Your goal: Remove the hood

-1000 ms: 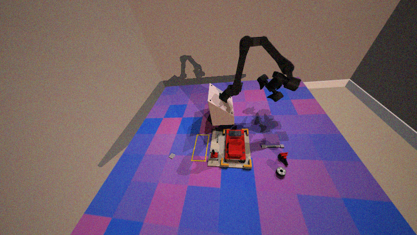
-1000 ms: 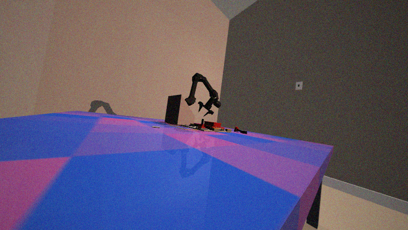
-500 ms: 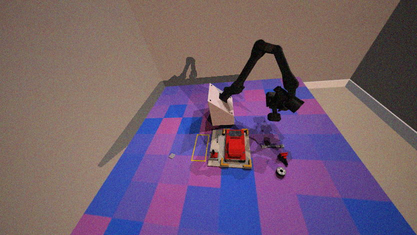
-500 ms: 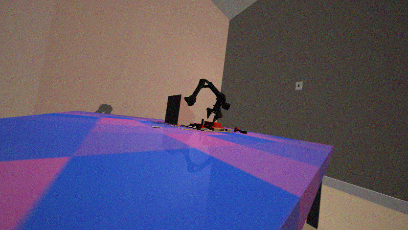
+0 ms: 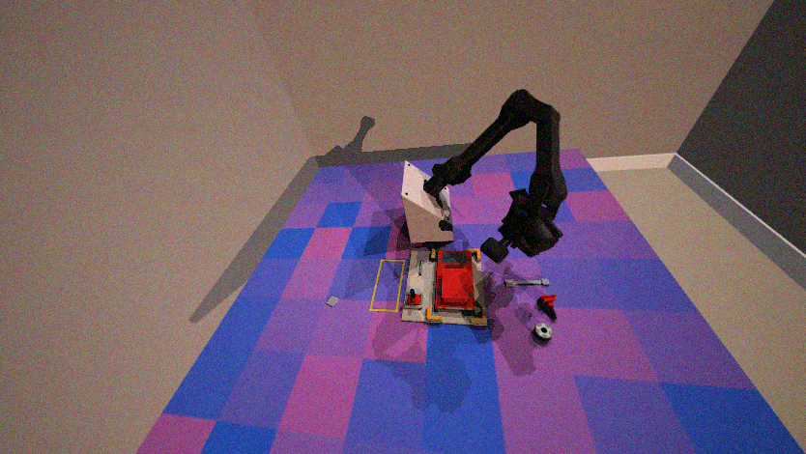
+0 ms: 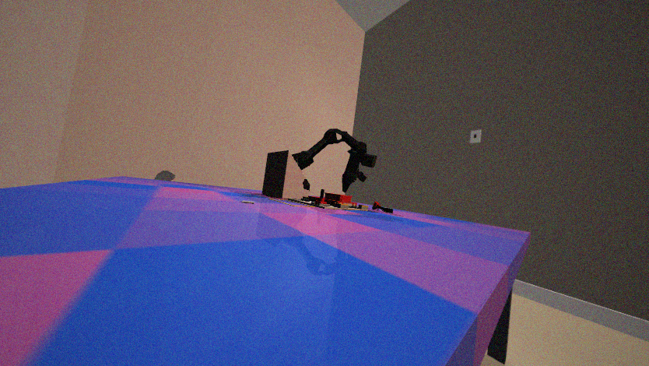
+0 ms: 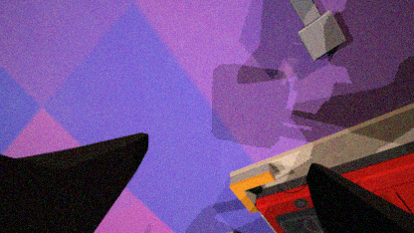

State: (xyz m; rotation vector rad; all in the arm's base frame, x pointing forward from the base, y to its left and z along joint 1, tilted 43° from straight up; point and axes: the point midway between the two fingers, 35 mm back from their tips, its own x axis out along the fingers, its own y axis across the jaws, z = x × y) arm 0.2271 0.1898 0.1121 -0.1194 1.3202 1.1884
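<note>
The red hood lies 15 cm to the right of my gripper tip, 10 cm ahead of it and 2 cm below it. Also, from my gripper tip: grey wheel: 22 cm ahead, 6 cm to the left, 5 cm below; then grey bar: 7 cm ahead, 6 cm to the left, 6 cm below; then grey fixture plate: 16 cm to the right, 8 cm ahead, 5 cm below.
</note>
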